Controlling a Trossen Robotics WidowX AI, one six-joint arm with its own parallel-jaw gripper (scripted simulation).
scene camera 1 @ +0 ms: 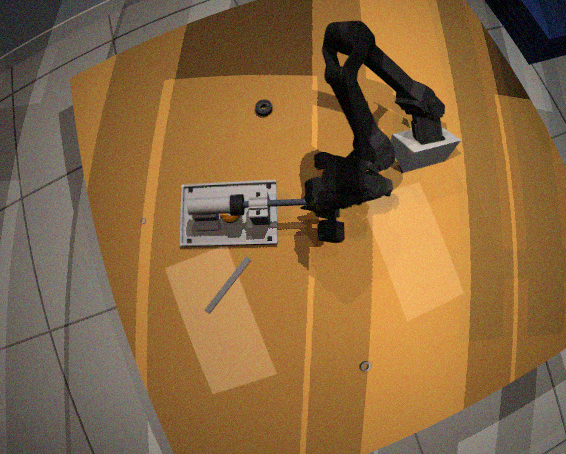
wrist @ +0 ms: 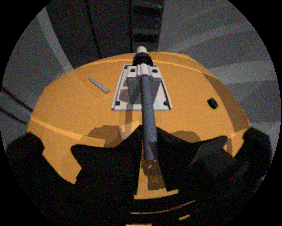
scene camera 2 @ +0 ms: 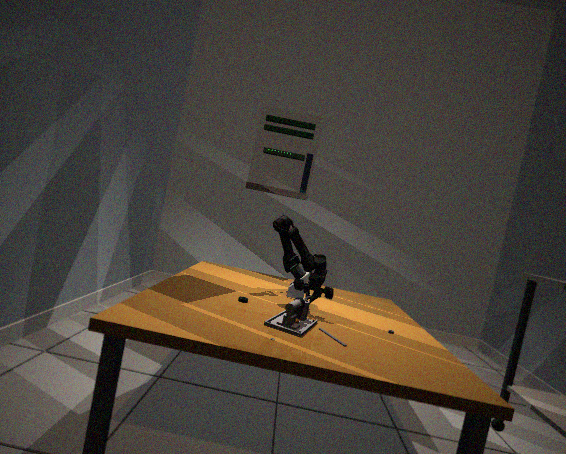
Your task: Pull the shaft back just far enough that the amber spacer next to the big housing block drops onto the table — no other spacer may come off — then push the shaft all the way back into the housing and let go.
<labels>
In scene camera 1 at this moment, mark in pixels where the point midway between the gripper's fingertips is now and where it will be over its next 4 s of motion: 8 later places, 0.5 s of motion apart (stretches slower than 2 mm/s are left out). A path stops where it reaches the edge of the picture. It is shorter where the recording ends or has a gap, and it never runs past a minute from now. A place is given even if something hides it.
My gripper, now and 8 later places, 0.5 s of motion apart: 301,205; 299,205; 296,205; 294,205; 291,205; 290,205; 287,205; 285,205; 282,206
</labels>
